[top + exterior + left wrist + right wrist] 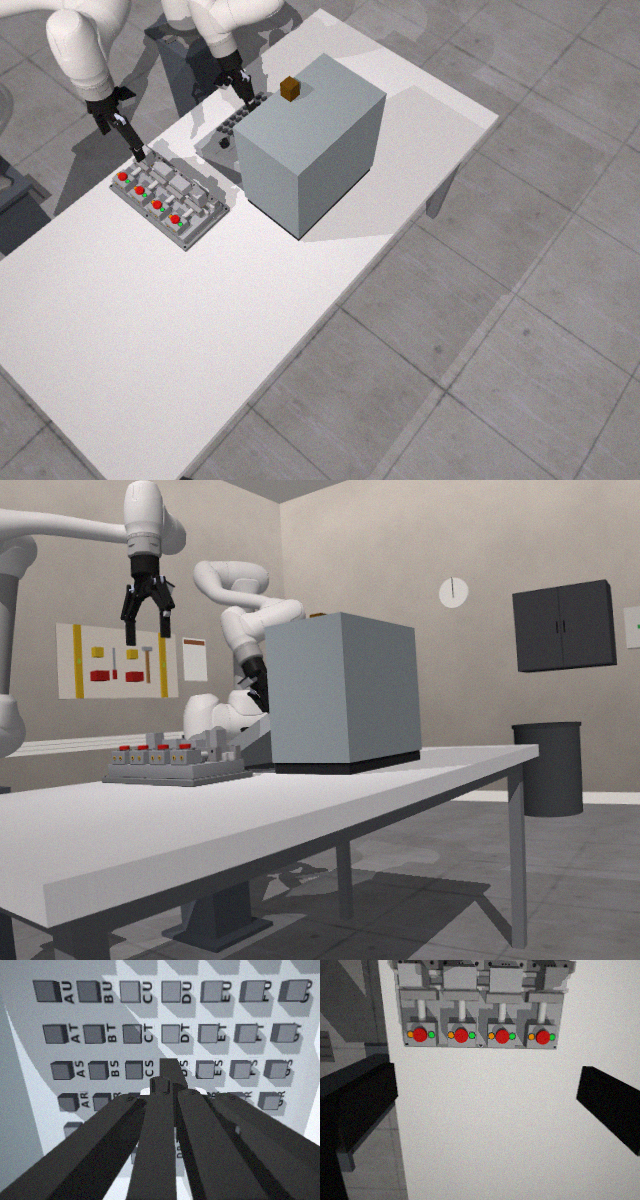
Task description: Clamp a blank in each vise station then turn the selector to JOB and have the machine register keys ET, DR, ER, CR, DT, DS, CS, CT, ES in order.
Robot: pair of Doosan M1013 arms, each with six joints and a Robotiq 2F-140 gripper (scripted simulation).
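Right now my left hand is 6 cm above the key and 1 cm past it. Round my left hand: key panel: 8 cm below, 5 cm to the right, 4 cm ahead; then black selector: 16 cm to the right, 3 cm below, 1 cm ahead.
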